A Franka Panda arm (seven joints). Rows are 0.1 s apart.
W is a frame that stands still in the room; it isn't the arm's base.
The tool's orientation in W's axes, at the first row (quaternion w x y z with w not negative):
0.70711 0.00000 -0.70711 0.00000
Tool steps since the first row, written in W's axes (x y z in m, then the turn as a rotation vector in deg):
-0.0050 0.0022 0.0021 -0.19 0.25 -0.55
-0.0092 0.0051 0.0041 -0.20 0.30 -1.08
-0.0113 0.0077 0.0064 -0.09 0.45 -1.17
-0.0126 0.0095 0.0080 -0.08 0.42 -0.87
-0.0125 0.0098 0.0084 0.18 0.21 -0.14
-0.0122 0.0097 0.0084 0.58 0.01 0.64
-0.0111 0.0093 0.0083 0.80 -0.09 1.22
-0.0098 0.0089 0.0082 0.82 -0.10 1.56
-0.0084 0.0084 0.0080 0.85 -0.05 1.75
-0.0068 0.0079 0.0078 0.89 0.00 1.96
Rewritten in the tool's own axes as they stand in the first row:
0.0021 0.0022 0.0050 -0.55 0.25 0.19
0.0041 0.0051 0.0092 -1.08 0.30 0.20
0.0064 0.0077 0.0113 -1.17 0.45 0.09
0.0080 0.0095 0.0126 -0.87 0.42 0.08
0.0084 0.0098 0.0125 -0.14 0.21 -0.18
0.0084 0.0097 0.0122 0.64 0.01 -0.58
0.0083 0.0093 0.0111 1.22 -0.09 -0.80
0.0082 0.0089 0.0098 1.56 -0.10 -0.82
0.0080 0.0084 0.0084 1.75 -0.05 -0.85
0.0078 0.0079 0.0068 1.96 0.00 -0.89

